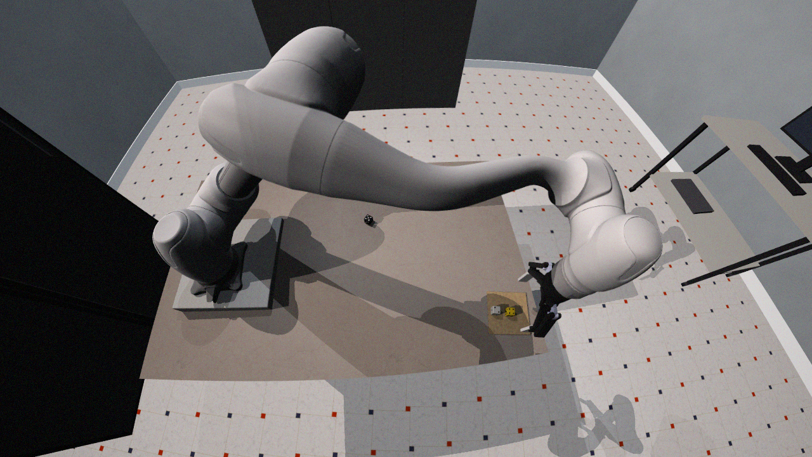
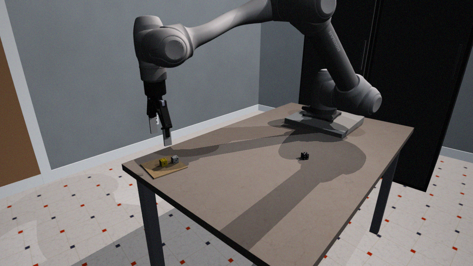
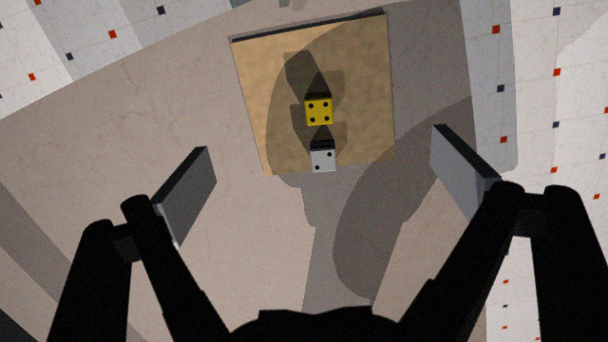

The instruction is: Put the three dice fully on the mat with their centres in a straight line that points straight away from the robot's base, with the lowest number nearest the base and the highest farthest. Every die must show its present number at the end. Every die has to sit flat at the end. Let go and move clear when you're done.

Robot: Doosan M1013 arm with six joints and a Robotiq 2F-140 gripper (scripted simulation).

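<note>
Now: hand 410 mm past the black die, 420 mm to the right of it and 120 mm above it. Also, from my hand: tan mat: 130 mm below; then yellow die: 110 mm below; then grey die: 50 mm behind, 10 mm to the left, 110 mm below.
</note>
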